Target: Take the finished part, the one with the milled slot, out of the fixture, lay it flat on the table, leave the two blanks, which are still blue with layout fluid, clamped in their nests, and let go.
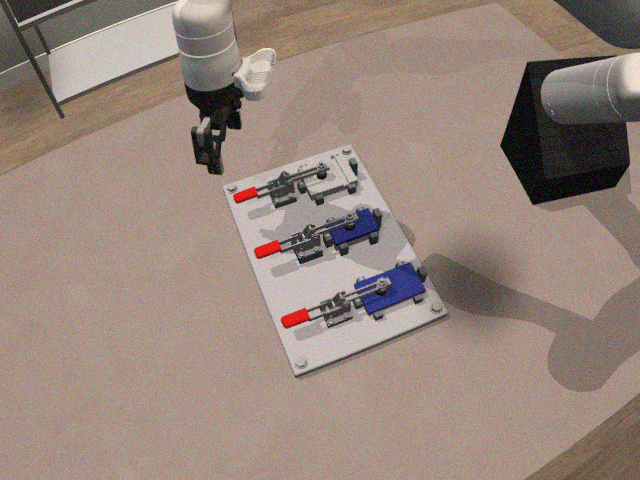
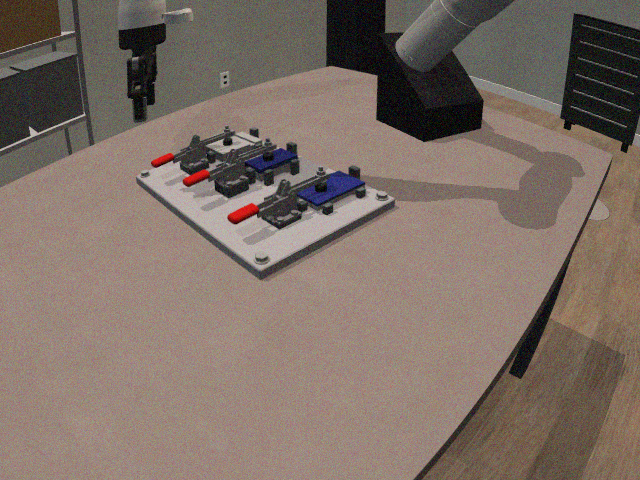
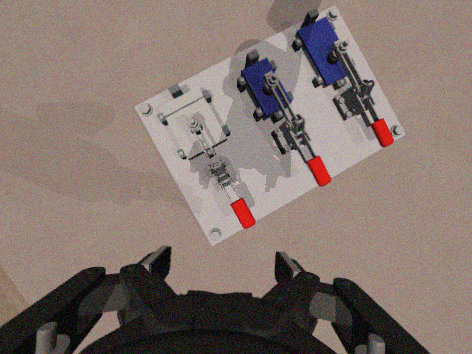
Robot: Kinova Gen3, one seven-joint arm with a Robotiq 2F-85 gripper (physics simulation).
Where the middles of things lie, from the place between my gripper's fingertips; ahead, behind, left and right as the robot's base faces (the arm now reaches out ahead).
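The fixture plate (image 1: 286, 286) is 140 mm to the left of my hand, 120 mm below it and 100 mm behind it. Then I consider the finished part (image 1: 340, 175): my hand is 100 mm above it, 150 mm past it and 20 mm to the right of it.
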